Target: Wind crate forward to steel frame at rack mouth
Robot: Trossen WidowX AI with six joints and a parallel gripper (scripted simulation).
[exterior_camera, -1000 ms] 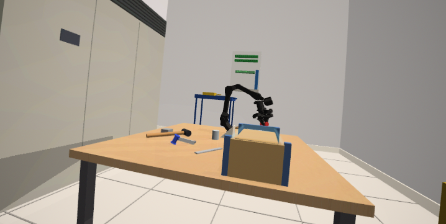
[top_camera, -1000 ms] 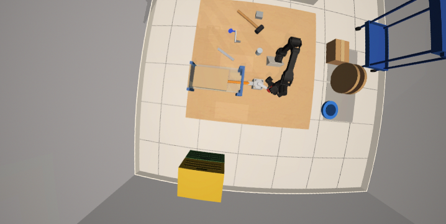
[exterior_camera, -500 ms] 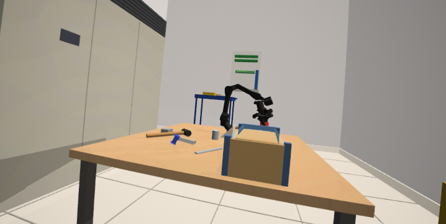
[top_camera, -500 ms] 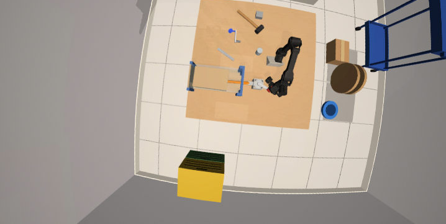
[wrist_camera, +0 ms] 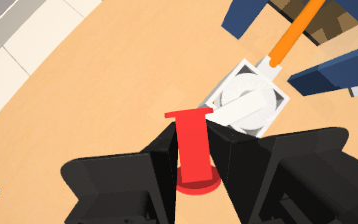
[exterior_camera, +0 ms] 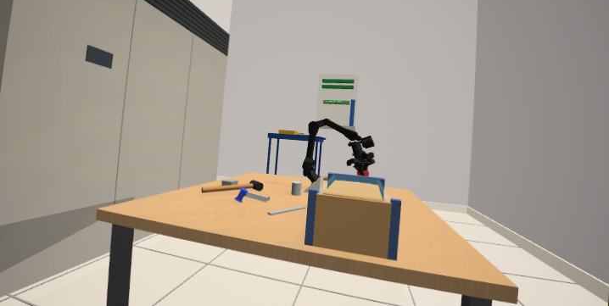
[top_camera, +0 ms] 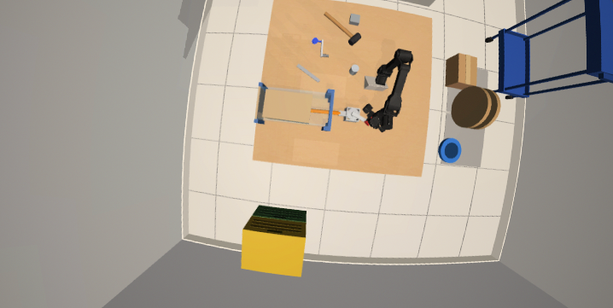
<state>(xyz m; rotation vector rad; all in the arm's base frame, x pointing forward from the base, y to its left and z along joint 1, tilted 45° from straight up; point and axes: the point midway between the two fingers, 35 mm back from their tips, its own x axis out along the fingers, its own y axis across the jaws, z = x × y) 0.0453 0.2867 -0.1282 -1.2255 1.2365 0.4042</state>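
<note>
My gripper tip is 3 cm short of the red-knobbed crank handle, 2 cm to the left of it and 3 cm above it. The rest, counted from my gripper tip: blue steel frame 25 cm ahead, 2 cm to the right, 3 cm below; then red grip 1 cm behind, 1 cm to the right; then hand winch 7 cm ahead, 5 cm to the right, 10 cm below.
</note>
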